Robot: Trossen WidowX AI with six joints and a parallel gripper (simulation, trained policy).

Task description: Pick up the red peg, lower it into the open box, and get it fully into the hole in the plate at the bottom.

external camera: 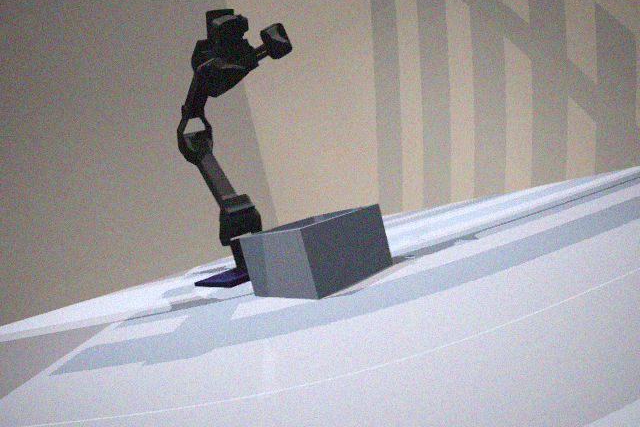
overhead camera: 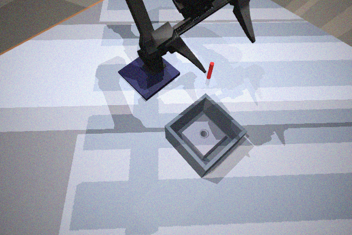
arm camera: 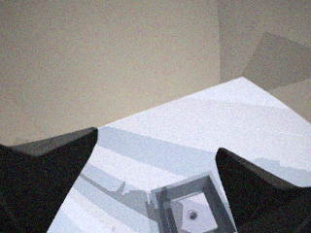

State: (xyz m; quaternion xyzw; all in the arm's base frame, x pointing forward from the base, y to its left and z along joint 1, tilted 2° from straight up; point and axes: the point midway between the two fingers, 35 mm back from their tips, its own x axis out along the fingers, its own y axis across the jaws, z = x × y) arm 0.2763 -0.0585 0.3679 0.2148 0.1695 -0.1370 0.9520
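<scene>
My gripper tip is 13 cm past the red peg, 18 cm to the right of it and 33 cm above it. The rest, counted from my gripper tip: pale plate: 1 cm ahead, 1 cm to the right, 33 cm below; grey box: 1 cm ahead, 1 cm to the right, 35 cm below.
</scene>
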